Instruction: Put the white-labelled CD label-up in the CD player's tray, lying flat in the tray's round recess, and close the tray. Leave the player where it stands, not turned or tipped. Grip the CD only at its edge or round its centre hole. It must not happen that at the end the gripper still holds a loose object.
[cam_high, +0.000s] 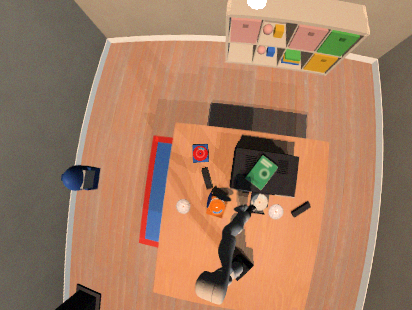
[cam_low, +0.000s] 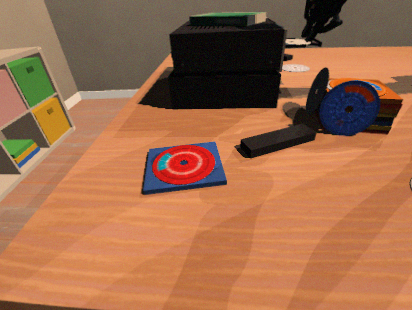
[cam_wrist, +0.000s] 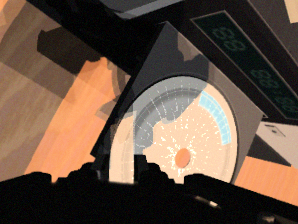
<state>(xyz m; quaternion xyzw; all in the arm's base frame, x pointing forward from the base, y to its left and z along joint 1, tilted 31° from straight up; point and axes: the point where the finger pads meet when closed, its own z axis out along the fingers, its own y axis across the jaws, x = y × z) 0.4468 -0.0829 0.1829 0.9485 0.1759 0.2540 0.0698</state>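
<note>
The cd is 3 cm ahead of my hand, 6 cm to the right of it and 3 cm below it. Round my hand: green book: 24 cm ahead, 2 cm to the right, 4 cm above.
</note>
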